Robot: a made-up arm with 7 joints.
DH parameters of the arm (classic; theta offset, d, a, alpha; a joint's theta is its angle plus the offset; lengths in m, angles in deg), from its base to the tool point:
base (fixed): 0 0 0 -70
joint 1: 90 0 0 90
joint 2: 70 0 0 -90
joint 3: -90 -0.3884 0.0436 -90
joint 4: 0 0 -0.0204 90
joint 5: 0 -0.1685 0 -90
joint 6: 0 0 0 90
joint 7: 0 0 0 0
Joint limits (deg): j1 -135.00..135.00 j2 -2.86..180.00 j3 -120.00..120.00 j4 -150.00..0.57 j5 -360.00..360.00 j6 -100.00..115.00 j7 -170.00..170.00
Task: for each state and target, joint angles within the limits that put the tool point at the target. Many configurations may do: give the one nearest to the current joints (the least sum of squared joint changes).
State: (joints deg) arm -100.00 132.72 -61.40 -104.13 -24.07 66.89 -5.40
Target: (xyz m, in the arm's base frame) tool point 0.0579 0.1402 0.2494
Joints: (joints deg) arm -132.02 95.10 -46.85 -149.88 -24.07 66.89 -5.40
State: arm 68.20 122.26 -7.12 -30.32 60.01 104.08 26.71
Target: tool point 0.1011 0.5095 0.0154
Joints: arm 74.73 118.93 -6.41 -61.48 60.01 104.08 26.71
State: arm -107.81 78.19 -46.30 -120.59 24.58 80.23 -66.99
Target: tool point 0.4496 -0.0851 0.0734
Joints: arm -89.94 37.47 -62.26 -88.81 24.58 80.23 -66.99
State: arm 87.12 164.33 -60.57 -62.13 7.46 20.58 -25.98
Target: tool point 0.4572 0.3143 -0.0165
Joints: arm 97.59 178.14 -56.79 -30.82 7.46 20.58 -25.98
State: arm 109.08 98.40 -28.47 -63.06 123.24 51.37 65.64
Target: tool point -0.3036 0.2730 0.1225
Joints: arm 126.55 89.43 -39.70 -103.25 123.24 51.37 65.64
